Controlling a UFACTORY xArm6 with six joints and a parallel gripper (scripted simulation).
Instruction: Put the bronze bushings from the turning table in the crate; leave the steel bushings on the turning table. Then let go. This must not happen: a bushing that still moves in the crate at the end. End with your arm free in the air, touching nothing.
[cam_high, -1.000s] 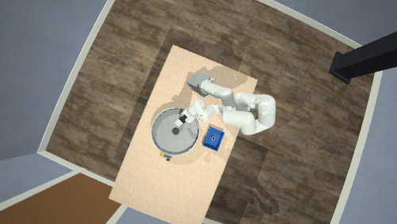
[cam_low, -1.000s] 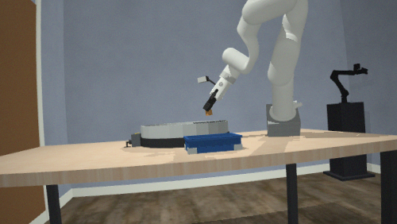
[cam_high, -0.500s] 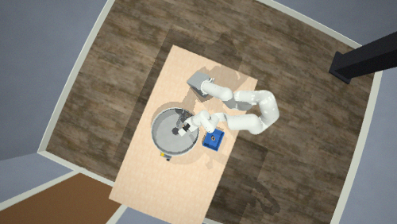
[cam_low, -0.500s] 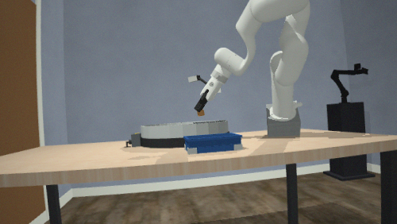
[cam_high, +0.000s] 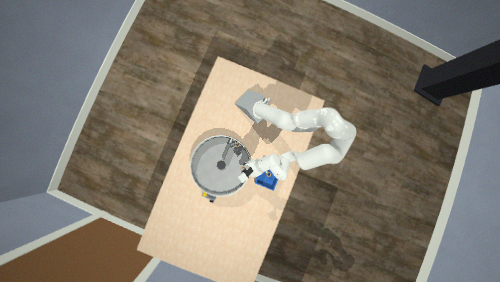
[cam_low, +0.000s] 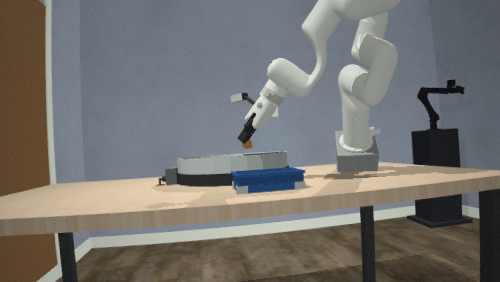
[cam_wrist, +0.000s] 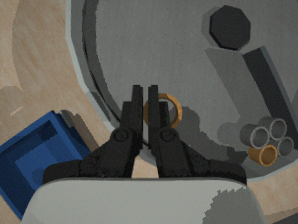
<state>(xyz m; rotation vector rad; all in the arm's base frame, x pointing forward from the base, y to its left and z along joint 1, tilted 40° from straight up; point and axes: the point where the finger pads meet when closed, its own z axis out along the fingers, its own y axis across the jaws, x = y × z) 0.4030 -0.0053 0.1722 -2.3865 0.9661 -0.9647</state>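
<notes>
My hand is 170 mm to the right of the blue crate, 130 mm above it and 50 mm past it. Round my hand: grey turning table (160 mm to the right, 100 mm below, 50 mm ahead).
</notes>
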